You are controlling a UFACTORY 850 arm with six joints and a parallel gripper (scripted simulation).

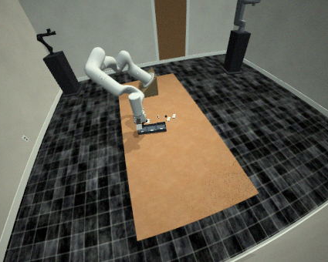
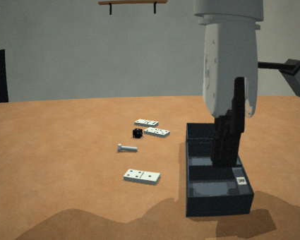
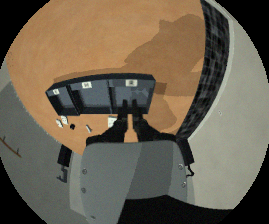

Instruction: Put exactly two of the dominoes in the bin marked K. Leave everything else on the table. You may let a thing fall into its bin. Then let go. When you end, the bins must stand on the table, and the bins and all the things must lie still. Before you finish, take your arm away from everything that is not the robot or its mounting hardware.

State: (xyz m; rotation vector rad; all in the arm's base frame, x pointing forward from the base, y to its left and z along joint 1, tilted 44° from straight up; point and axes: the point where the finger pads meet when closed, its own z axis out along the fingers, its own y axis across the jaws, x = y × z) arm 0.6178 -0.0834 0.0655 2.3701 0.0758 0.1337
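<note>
My gripper is now 8 cm to the right of the bin row and 6 cm above it. Round my hand: black die: 23 cm to the left, 14 cm behind, 7 cm below; grey bolt: 15 cm to the left, 15 cm behind, 7 cm below; white domino: 11 cm behind, 7 cm below, 5 cm to the left.
</note>
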